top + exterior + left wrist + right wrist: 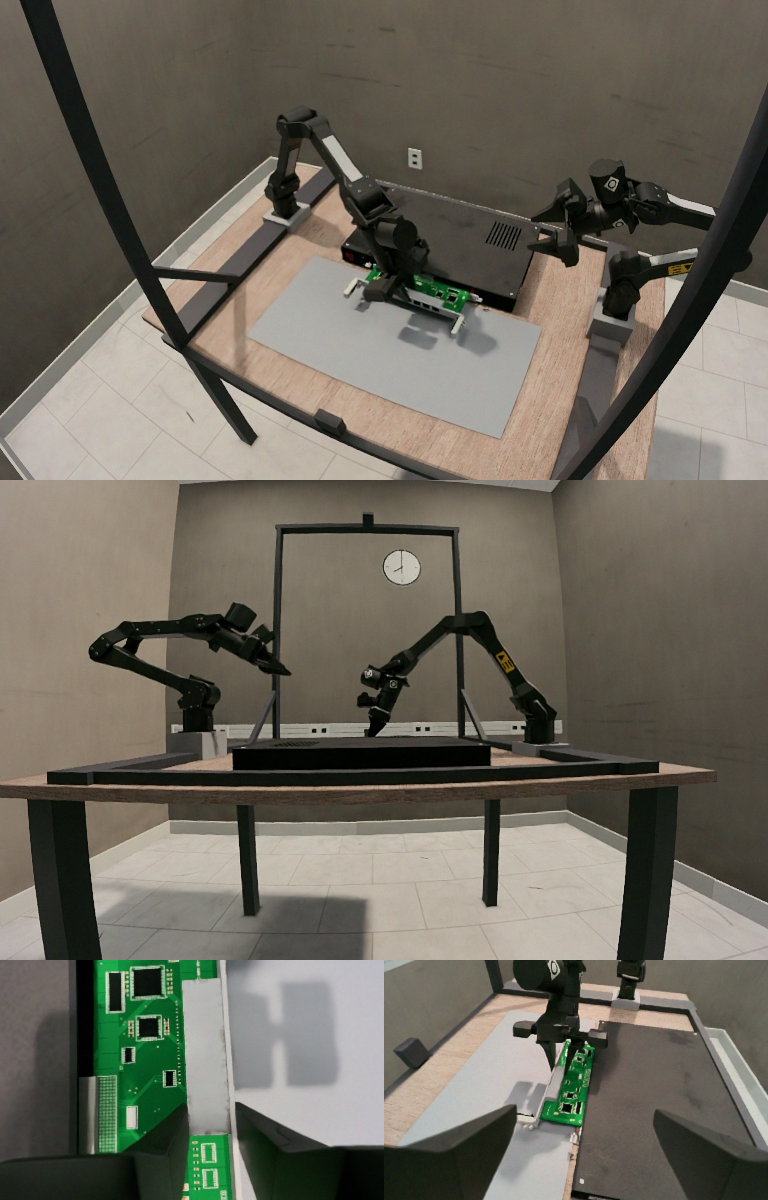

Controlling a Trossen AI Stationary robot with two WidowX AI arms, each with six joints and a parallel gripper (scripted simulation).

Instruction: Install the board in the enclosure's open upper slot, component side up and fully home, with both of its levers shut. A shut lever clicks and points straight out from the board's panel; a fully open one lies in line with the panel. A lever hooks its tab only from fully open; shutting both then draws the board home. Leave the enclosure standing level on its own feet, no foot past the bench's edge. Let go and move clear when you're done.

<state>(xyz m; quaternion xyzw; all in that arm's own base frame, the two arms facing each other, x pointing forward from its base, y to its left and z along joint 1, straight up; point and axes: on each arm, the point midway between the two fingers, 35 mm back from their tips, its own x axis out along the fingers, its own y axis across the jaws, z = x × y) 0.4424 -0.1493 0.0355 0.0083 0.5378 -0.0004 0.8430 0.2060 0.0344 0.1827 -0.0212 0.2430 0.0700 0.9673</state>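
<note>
Right now the green board is 30 mm below my left hand and 10 mm to the right of it. Also, from my left hand: black enclosure 180 mm ahead, 30 mm below, 10 mm to the right; grey mat 90 mm behind, 70 mm below, 20 mm to the right.
</note>
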